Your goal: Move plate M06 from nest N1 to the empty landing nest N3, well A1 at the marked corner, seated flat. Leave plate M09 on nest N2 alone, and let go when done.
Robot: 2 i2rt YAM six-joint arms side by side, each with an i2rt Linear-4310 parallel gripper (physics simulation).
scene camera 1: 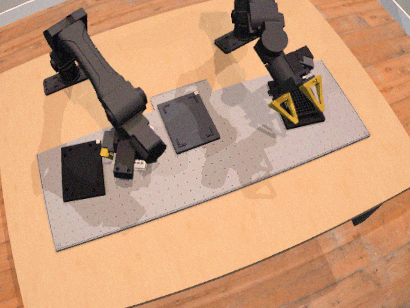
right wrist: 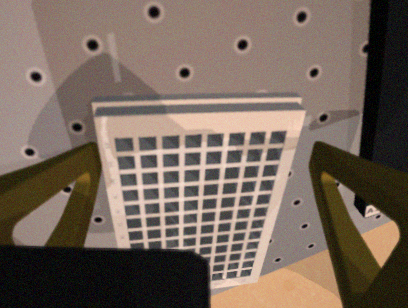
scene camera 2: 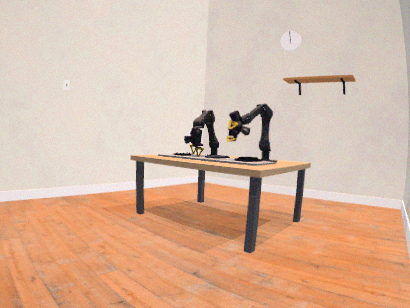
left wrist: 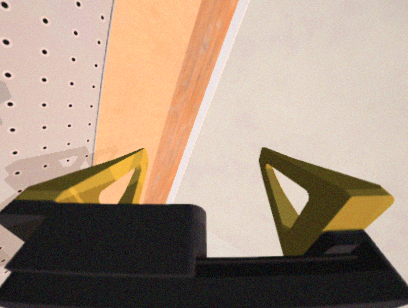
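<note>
Plate and nest names are not readable. A pale well plate (right wrist: 200, 175) (scene camera 1: 140, 165) lies beside the left black nest (scene camera 1: 82, 172) (right wrist: 392, 100); its support is hidden. My right gripper (right wrist: 205, 153) (scene camera 1: 125, 159) (scene camera 2: 197, 154) is open, low over that plate, one finger toward each long side. A black gridded plate (scene camera 1: 303, 106) sits at the right of scene camera 1, partly hidden behind my left gripper (scene camera 1: 309, 117) (scene camera 2: 230, 132) (left wrist: 204, 149), which is open, empty, tilted and high. The grey nest (scene camera 1: 187, 122) in the middle has corner brackets, a pale mark at its top right corner, and no plate.
A perforated grey board (scene camera 1: 230, 165) (left wrist: 45, 65) lies under the nests on the wooden table (scene camera 1: 200, 240) (scene camera 2: 280, 167). The left black nest has a small marked tab (right wrist: 370, 210) at one corner. A wall shelf (scene camera 2: 320, 79) hangs behind, away from the arms.
</note>
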